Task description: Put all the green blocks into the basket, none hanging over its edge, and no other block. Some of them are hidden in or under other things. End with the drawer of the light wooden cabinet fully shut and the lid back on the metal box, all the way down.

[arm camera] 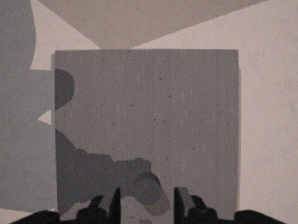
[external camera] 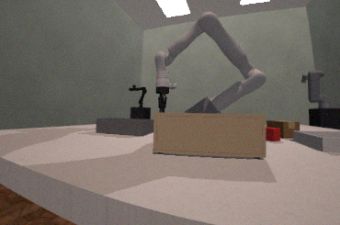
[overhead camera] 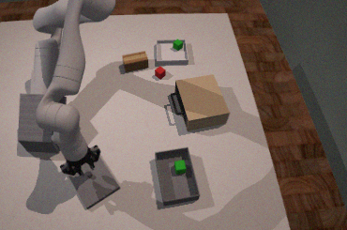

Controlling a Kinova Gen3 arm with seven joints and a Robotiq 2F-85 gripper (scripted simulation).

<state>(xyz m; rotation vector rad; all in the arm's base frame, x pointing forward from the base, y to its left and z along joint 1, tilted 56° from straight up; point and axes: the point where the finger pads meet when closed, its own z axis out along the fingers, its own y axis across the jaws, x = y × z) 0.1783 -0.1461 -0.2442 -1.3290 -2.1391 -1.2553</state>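
The metal box is 300 mm ahead of my hand, 20 mm to the right of it and 50 mm below it. Also, from my hand: blue block: 150 mm ahead, 530 mm to the left, 60 mm below; then light wooden cabinet: 420 mm ahead, 270 mm to the left, 40 mm below; then red block: 280 mm ahead, 460 mm to the left, 60 mm below.
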